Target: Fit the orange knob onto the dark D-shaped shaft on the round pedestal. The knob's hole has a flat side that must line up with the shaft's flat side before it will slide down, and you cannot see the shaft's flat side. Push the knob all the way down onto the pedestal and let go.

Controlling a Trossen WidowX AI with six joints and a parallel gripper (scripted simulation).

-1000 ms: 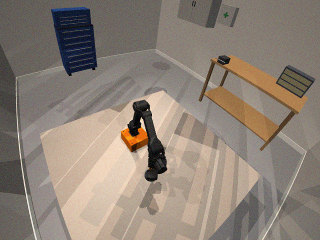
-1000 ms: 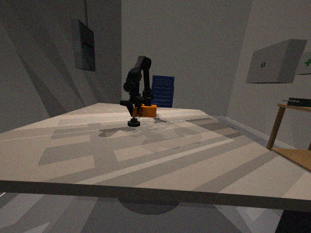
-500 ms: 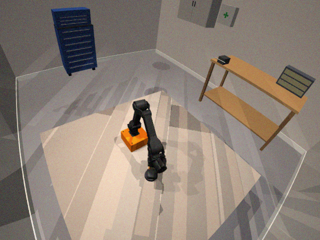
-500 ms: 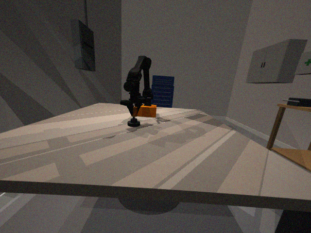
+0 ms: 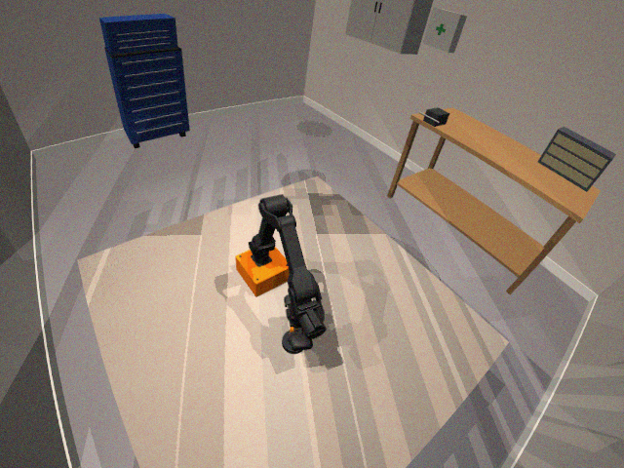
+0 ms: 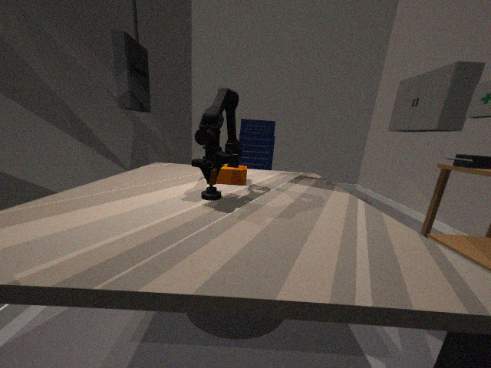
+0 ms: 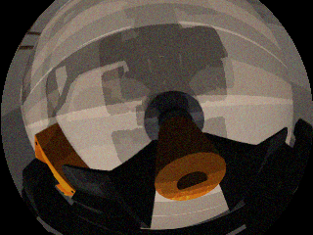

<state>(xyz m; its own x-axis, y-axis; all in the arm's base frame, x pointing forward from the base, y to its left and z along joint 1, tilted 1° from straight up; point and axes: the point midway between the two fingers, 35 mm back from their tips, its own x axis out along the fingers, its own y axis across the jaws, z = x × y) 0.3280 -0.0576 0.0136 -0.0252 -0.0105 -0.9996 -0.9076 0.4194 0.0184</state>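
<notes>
My gripper tip is 20 mm below the knob. Also, from my gripper tip: dark round pedestal (40 mm below).
</notes>
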